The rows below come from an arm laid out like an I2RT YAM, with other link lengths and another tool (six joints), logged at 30 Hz.
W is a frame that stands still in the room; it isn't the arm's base.
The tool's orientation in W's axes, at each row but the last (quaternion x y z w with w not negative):
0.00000 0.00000 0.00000 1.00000
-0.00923 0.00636 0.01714 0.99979
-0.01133 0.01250 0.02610 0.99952
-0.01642 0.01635 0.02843 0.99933
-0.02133 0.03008 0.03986 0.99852
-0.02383 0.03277 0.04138 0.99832
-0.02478 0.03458 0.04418 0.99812
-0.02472 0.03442 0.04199 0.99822
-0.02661 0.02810 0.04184 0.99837
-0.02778 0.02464 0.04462 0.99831
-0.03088 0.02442 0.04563 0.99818
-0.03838 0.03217 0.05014 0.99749
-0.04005 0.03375 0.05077 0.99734
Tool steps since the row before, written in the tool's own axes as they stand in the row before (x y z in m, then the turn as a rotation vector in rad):
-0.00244 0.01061 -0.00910 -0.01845 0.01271 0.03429
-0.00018 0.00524 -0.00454 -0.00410 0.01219 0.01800
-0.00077 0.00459 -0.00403 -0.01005 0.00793 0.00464
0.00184 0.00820 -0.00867 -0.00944 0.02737 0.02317
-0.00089 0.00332 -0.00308 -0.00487 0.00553 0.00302
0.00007 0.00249 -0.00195 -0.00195 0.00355 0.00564
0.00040 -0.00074 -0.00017 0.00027 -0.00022 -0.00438
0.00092 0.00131 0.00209 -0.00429 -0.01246 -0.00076
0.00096 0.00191 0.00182 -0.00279 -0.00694 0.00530
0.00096 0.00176 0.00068 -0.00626 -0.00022 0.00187
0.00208 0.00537 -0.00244 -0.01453 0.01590 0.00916
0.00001 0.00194 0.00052 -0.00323 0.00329 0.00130
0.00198 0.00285 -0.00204 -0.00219 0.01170 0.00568
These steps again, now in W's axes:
-0.00244 0.01061 -0.00910 -0.01845 0.01271 0.03429
-0.00042 0.00515 -0.00463 -0.00429 0.01238 0.01783
-0.00111 0.00445 -0.00411 -0.01034 0.00750 0.00472
0.00109 0.00799 -0.00898 -0.01025 0.02756 0.02259
-0.00133 0.00310 -0.00315 -0.00512 0.00526 0.00309
-0.00026 0.00239 -0.00206 -0.00188 0.00366 0.00559
0.00045 -0.00071 -0.00016 0.00000 -0.00043 -0.00437
0.00094 0.00149 0.00196 -0.00325 -0.01279 0.00013
0.00089 0.00208 0.00166 -0.00190 -0.00684 0.00580
0.00083 0.00187 0.00053 -0.00612 -0.00066 0.00220
0.00146 0.00537 -0.00286 -0.01550 0.01509 0.00894
-0.00016 0.00197 0.00037 -0.00347 0.00305 0.00127
0.00154 0.00285 -0.00239 -0.00303 0.01186 0.00491

